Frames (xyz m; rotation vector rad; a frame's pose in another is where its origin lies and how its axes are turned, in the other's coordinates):
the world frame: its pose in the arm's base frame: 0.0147 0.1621 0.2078 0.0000 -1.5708 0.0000
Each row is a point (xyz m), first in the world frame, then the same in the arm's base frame.
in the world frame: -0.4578 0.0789 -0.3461
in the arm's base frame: 0.3608 0.2410 -0.2500
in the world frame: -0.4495 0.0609 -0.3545
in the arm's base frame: 0.3692 0.2230 -0.2417
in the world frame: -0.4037 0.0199 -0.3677
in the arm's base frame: 0.3824 0.1820 -0.1959
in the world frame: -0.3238 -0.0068 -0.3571
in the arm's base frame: 0.3718 0.1553 -0.1160
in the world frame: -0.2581 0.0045 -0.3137
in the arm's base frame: 0.3284 0.1666 -0.0503
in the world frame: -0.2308 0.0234 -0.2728
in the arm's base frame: 0.2875 0.1855 -0.0230
